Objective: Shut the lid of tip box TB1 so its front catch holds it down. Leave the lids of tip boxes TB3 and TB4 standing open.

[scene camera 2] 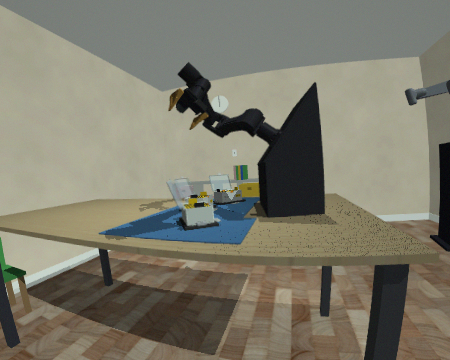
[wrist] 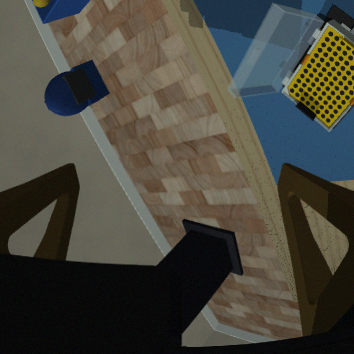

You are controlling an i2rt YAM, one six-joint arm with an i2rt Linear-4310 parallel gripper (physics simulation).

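Where they show: gripper, fingertip midpoint: (scene camera 2: 180, 120) (wrist: 177, 174); arm's base, origin of the base link: (scene camera 2: 276, 138).
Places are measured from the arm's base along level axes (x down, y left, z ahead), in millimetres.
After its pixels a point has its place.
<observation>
The nearest white tip box (scene camera 2: 198, 216) {x 245, y 306, z 167 mm}, apparently TB1, stands on the mat's near part, its clear lid (scene camera 2: 175, 193) {x 169, y 354, z 209 mm} tilted open to the left. In the wrist view a tip box (wrist: 327, 80) {x 221, y 266, z 205 mm} with a yellow rack lies at upper right, its clear lid (wrist: 267, 55) {x 172, y 323, z 251 mm} open to the left; its label does not show. A second box (scene camera 2: 201, 195) {x 220, y 14, z 364 mm} is partly hidden behind the nearest one, its lid (scene camera 2: 184, 186) {x 172, y 70, z 416 mm} open. A grey box (scene camera 2: 228, 194) {x 232, y -119, z 294 mm} farther back has its lid (scene camera 2: 220, 181) {x 170, y -198, z 384 mm} standing open. Which are TB3 and TB4 cannot be read. My gripper (scene camera 2: 181, 119) {x -68, y 270, z 246 mm} (wrist: 177, 174) {x -68, y 270, z 246 mm} is open and empty, high above the boxes.
The boxes stand on a blue mat (scene camera 2: 145, 230) {x 278, y 402, z 304 mm} (wrist: 300, 155) {x 278, y 338, z 57 mm} on a wooden table (scene camera 2: 340, 245) {x 281, y 352, z -225 mm} (wrist: 220, 65) {x 281, y 462, z 223 mm}. My black pedestal (scene camera 2: 295, 175) {x 142, y 88, z -83 mm} rises to their right. A yellow block-like thing (scene camera 2: 250, 190) shows behind. A blue bin (wrist: 62, 7) and a rounded blue object (wrist: 62, 97) lie beyond the table edge.
</observation>
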